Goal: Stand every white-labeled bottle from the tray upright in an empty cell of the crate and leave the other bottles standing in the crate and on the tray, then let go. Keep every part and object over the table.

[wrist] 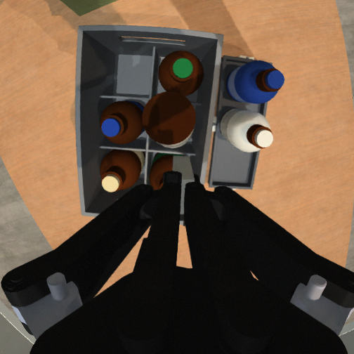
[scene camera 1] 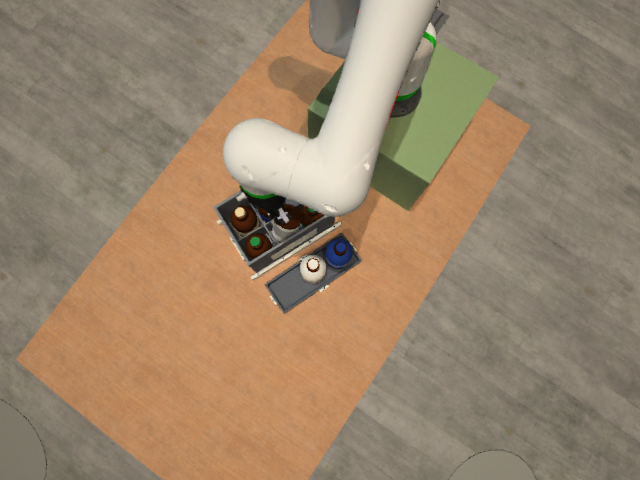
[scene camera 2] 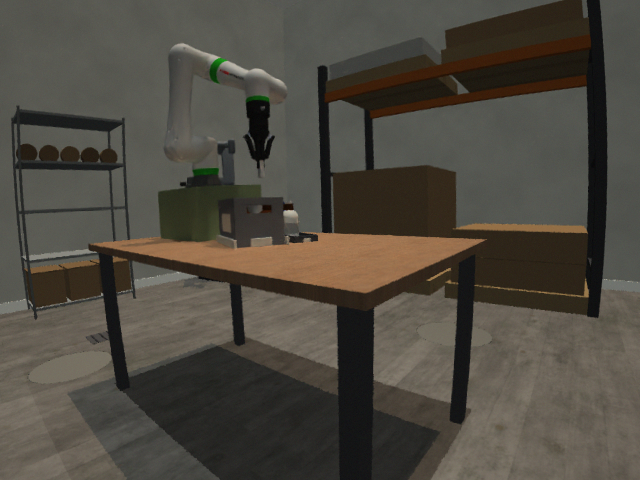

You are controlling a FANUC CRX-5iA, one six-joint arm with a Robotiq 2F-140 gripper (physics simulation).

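Frame: origin at the arm's base, x left, y back, z up, level; metres.
Where they show: gripper, between the fingertips: (scene camera 1: 276,220) (scene camera 2: 261,177); arm's base, origin of its link: (scene camera 2: 206,187).
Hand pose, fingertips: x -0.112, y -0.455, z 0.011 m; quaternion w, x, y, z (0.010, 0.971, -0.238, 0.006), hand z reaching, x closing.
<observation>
Things, the pixels of their top centre, and the offset from my fingertips. "pt": a spot on its surface instead.
- crate, centre of its top: (scene camera 1: 289,224) (scene camera 2: 261,198) dx +0.019, dy +0.021, dz -0.083 m
- tray, a spot on its surface: (scene camera 1: 289,292) pt dx +0.087, dy -0.128, dz -0.253 m
- blue-labeled bottle, centre of its top: (scene camera 1: 341,246) dx +0.167, dy +0.031, dz -0.098 m
- cream-capped bottle, centre of its top: (scene camera 1: 239,212) dx -0.117, dy -0.005, dz -0.095 m
My gripper (scene camera 1: 282,215) (scene camera 2: 261,176) (wrist: 180,168) is shut and empty, high above the crate (scene camera 1: 263,261) (scene camera 2: 258,229) (wrist: 79,125). In the crate's middle right cell in the wrist view, a white-labeled bottle (scene camera 1: 285,228) (wrist: 170,117) shows its broad brown base facing up; its neck is hidden, and its exact tilt is unclear. Another white-labeled bottle (scene camera 1: 312,273) (scene camera 2: 291,218) (wrist: 242,131) stands on the tray (scene camera 1: 289,292) (wrist: 231,167), beside a blue-labeled bottle (scene camera 1: 338,255) (wrist: 248,82). The top left cell in the wrist view is empty.
The crate also holds a blue-capped bottle (wrist: 122,119), a cream-capped bottle (scene camera 1: 244,221) (wrist: 121,167) and green-capped bottles (scene camera 1: 257,246) (wrist: 180,82), one partly behind my fingers in the wrist view. The green robot base (scene camera 1: 454,113) (scene camera 2: 180,214) stands behind the crate.
</observation>
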